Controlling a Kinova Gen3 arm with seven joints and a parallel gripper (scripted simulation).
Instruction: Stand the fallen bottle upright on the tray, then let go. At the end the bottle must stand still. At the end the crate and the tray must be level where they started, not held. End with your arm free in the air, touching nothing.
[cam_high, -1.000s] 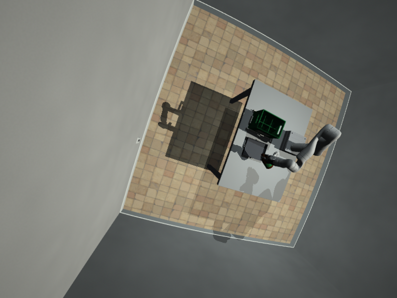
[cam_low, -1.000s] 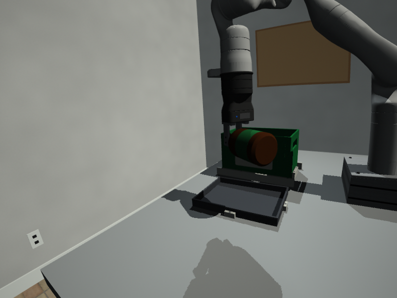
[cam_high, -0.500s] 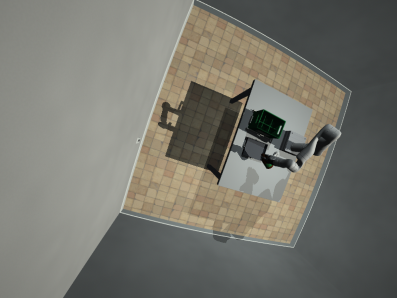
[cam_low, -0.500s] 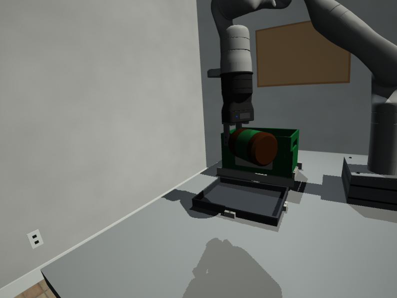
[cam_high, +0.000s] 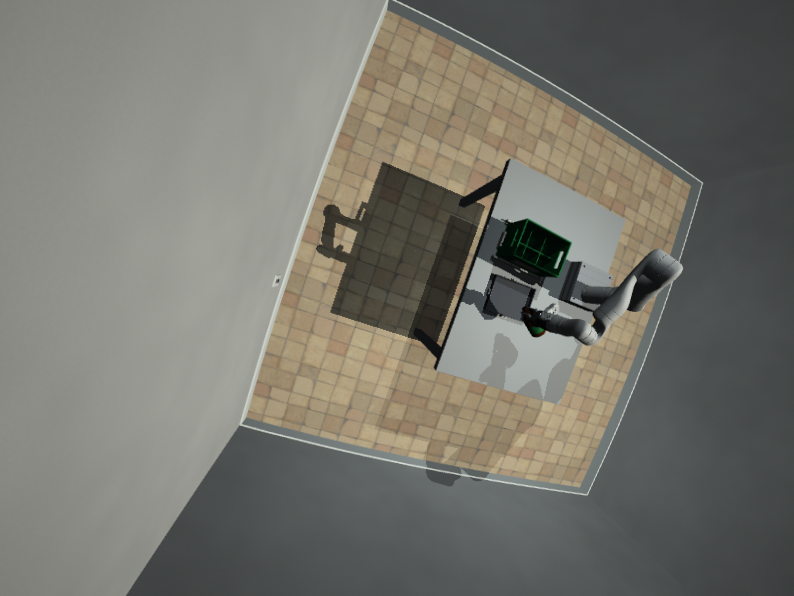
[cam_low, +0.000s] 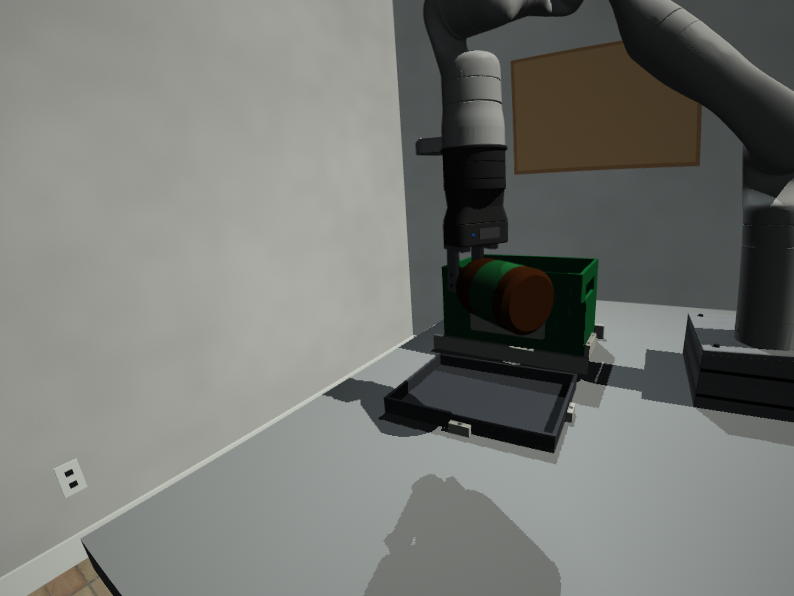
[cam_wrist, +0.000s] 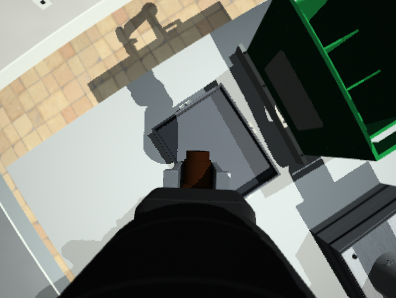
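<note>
My hand is 50 mm past the brown bottle, 20 mm to the right of it and 10 mm above it. From my hand the other things lie so: green crate: 70 mm ahead, 300 mm to the right, 120 mm below; then black tray: 50 mm to the right, 190 mm below.
</note>
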